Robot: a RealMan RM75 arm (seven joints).
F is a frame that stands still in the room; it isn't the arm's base.
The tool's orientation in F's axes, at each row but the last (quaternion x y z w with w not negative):
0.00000, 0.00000, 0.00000, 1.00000
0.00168, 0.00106, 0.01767, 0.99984
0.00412, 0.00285, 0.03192, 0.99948
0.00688, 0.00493, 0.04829, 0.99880
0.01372, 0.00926, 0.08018, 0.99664
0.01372, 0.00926, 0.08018, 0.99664
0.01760, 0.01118, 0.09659, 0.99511
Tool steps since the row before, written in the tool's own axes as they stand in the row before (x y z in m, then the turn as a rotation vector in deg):
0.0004, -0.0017, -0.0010, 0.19, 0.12, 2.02
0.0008, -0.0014, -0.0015, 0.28, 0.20, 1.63
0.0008, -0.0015, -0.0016, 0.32, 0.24, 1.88
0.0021, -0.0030, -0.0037, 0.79, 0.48, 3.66
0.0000, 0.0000, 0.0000, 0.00, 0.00, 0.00
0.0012, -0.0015, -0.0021, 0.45, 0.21, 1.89
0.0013, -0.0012, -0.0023, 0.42, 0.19, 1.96
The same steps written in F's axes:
0.0004, -0.0017, -0.0010, 0.19, 0.12, 2.02
0.0008, -0.0014, -0.0015, 0.28, 0.20, 1.63
0.0009, -0.0014, -0.0016, 0.32, 0.24, 1.88
0.0023, -0.0027, -0.0038, 0.78, 0.51, 3.66
0.0000, 0.0000, 0.0000, 0.00, 0.00, 0.00
0.0014, -0.0012, -0.0022, 0.45, 0.23, 1.89
0.0014, -0.0009, -0.0024, 0.43, 0.20, 1.96

